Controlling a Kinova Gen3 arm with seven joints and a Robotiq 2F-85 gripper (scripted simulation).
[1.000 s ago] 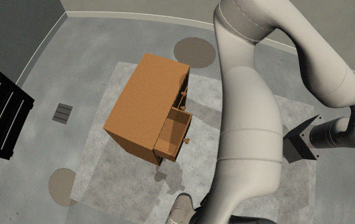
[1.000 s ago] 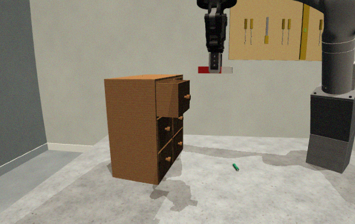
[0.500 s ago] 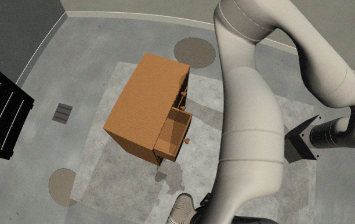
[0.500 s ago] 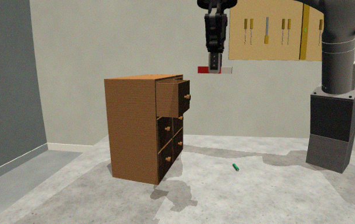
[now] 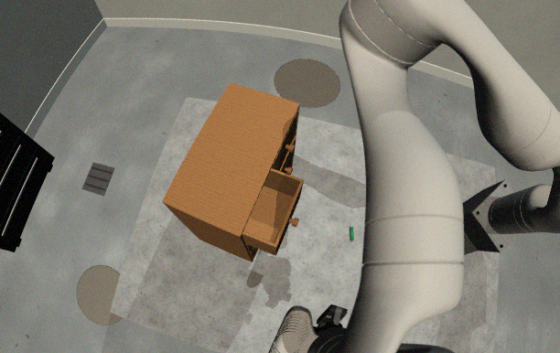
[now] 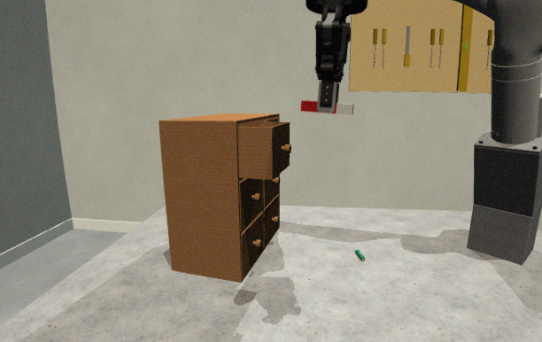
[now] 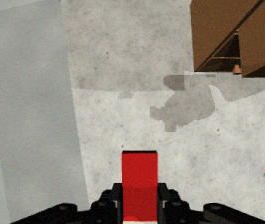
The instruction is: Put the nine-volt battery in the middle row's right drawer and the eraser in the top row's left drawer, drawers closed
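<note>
Right now my hand is 1 cm past the eraser and 1 cm above it. Also, from my hand: nine-volt battery: 25 cm ahead, 33 cm to the right, 25 cm below; small green cylinder: 7 cm behind, 31 cm to the right, 37 cm below.
</note>
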